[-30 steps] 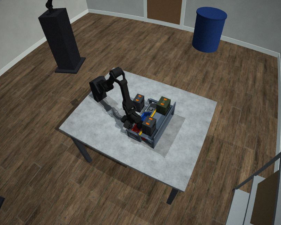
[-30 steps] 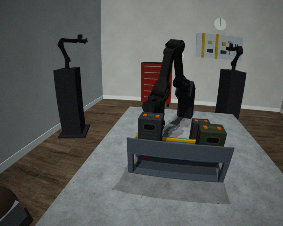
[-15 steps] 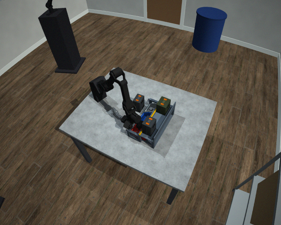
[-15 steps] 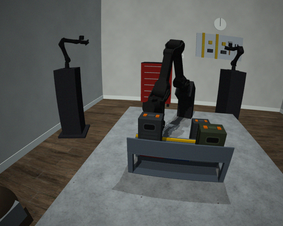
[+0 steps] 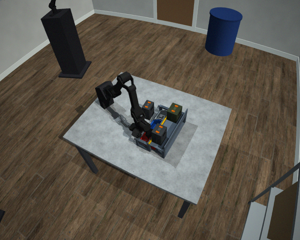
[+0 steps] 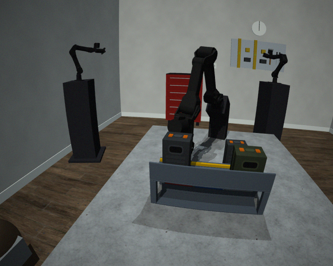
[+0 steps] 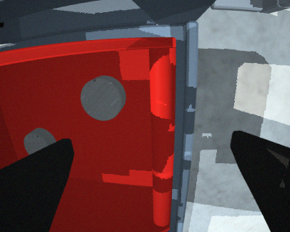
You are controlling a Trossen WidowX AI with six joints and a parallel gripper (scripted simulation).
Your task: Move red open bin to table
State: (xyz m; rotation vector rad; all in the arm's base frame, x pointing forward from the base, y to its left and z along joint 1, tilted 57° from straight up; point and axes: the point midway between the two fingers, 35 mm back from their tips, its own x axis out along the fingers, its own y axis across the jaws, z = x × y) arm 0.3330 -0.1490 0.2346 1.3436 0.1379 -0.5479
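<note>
Now: hand 6 cm short of the red open bin, 2 cm to the left of it and 2 cm above it. Round my hand: yellow rail 13 cm ahead, 7 cm to the left, 5 cm above; then grey bin 19 cm to the left, 14 cm ahead, 2 cm below; then blue bin 10 cm ahead, 8 cm to the left, 2 cm below.
</note>
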